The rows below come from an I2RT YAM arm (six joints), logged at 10 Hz.
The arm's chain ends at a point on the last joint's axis. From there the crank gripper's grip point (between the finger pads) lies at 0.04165 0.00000 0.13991 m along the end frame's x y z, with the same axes.
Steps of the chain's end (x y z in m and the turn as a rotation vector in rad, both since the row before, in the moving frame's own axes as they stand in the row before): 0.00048, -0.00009, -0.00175, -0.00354, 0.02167, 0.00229; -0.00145, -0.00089, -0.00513, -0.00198, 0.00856, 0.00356; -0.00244, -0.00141, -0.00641, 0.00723, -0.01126, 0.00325; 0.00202, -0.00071, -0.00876, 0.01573, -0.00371, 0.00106; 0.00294, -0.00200, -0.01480, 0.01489, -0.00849, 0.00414; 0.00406, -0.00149, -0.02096, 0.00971, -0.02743, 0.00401; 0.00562, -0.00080, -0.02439, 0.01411, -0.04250, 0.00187; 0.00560, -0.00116, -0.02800, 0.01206, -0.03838, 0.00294; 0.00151, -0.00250, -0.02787, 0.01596, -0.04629, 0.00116
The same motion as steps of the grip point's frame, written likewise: 0.00350, 0.00050, -0.00269, -0.00354, 0.02167, 0.00229; -0.00025, -0.00046, -0.00549, -0.00198, 0.00856, 0.00356; -0.00402, -0.00229, -0.00595, 0.00723, -0.01126, 0.00325; 0.00150, -0.00287, -0.00862, 0.01573, -0.00371, 0.00106; 0.00175, -0.00392, -0.01447, 0.01489, -0.00849, 0.00414; 0.00021, -0.00269, -0.01988, 0.00971, -0.02743, 0.00401; -0.00036, -0.00271, -0.02276, 0.01411, -0.04250, 0.00187; 0.00020, -0.00274, -0.02651, 0.01206, -0.03838, 0.00294; -0.00501, -0.00470, -0.02611, 0.01596, -0.04629, 0.00116
